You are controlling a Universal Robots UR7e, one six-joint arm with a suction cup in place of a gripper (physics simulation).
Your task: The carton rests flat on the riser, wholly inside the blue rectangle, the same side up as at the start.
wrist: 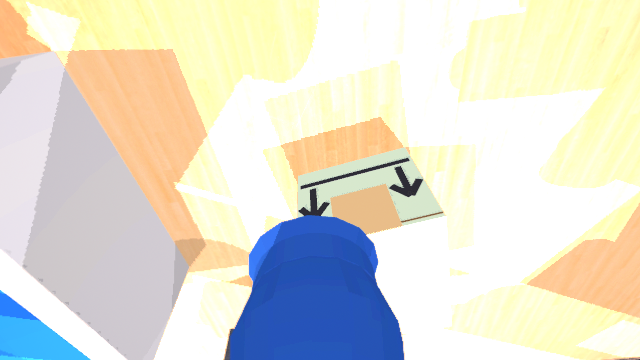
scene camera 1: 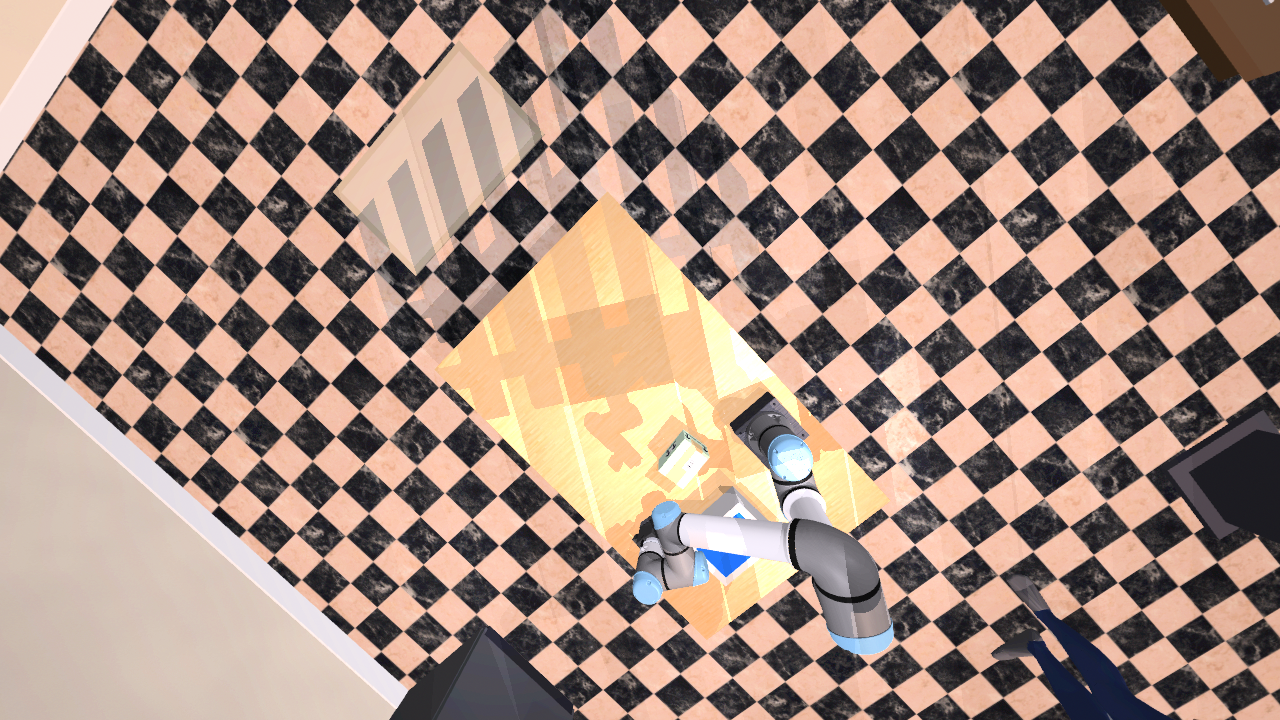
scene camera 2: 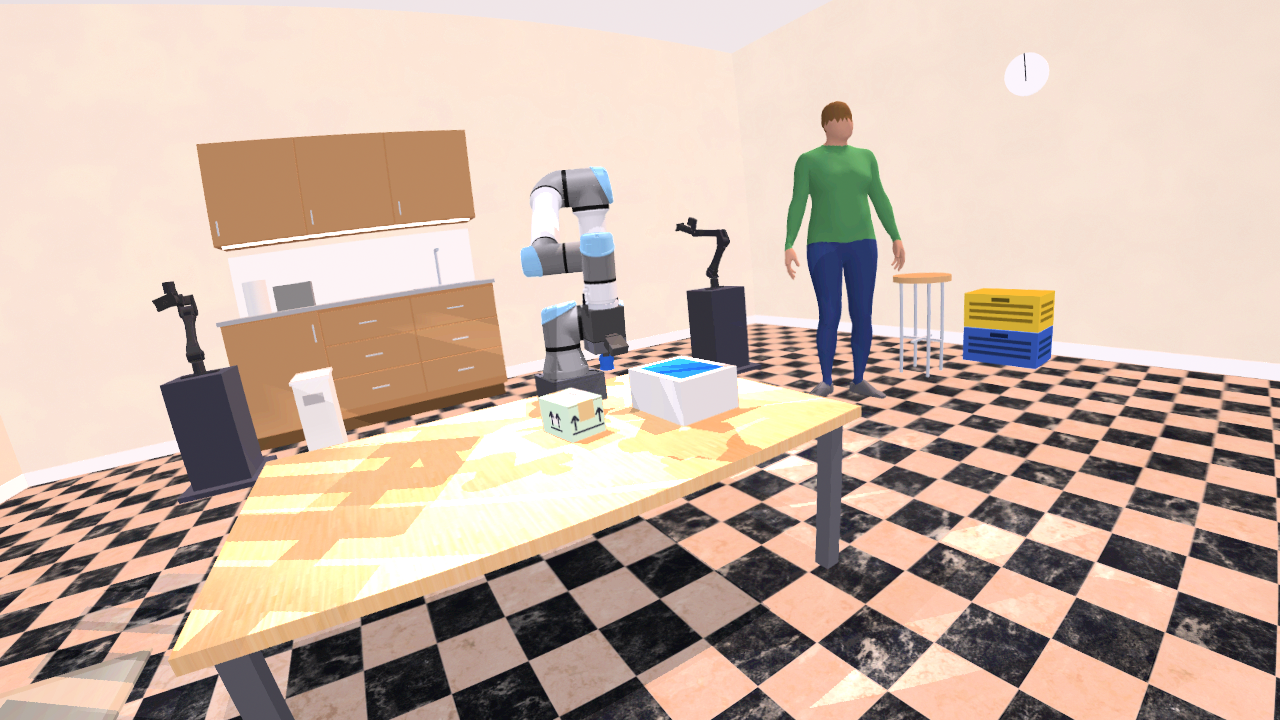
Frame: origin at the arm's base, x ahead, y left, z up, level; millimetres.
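Where they show: end effector, tool point: (wrist: 313, 268) (scene camera 2: 607, 368); arm's base, origin of the base link: (scene camera 1: 769, 433) (scene camera 2: 566, 373).
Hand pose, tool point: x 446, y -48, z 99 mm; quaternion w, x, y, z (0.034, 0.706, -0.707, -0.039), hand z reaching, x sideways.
Note:
Things, the pixels of their top centre, and the offset from my tool point. Level surfaces: height alone.
- pale green carton, middle of its top: (wrist: 385, 293) (scene camera 2: 569, 396) (scene camera 1: 683, 464) dz -93, dx -159, dy -51 mm
- white riser, middle of its top: (scene camera 2: 680, 367) (scene camera 1: 732, 545) dz -71, dx -102, dy +272 mm
- blue rectangle, middle of its top: (scene camera 2: 680, 367) (scene camera 1: 732, 545) dz -71, dx -102, dy +272 mm
- wooden table, its level: dz -191 mm
The pale green carton (scene camera 1: 683, 458) (scene camera 2: 572, 414) (wrist: 367, 207) stands flat on the table beside the riser, its printed arrows pointing up in scene camera 2. Tan tape shows on its side; its top looks washed-out white. The white riser (scene camera 2: 684, 398) (wrist: 100, 200) carries the blue rectangle (scene camera 1: 726, 562) (scene camera 2: 684, 368) (wrist: 30, 322) on top, with no carton on it. My gripper, a blue suction cup (scene camera 2: 606, 362) (wrist: 314, 235), is open and holds nothing. It hangs above the table, apart from the carton, and overlaps its near edge in the wrist view. The arm hides the cup in scene camera 1.
The wooden table (scene camera 1: 537, 358) (scene camera 2: 358, 528) bears the arm's base (scene camera 1: 760, 425) (scene camera 2: 570, 385) near its far edge. The forearm (scene camera 1: 738, 537) passes over the riser in scene camera 1. A person (scene camera 2: 838, 197) stands on the floor beyond the table, near a stool (scene camera 2: 921, 278) and stacked crates (scene camera 2: 1008, 310).

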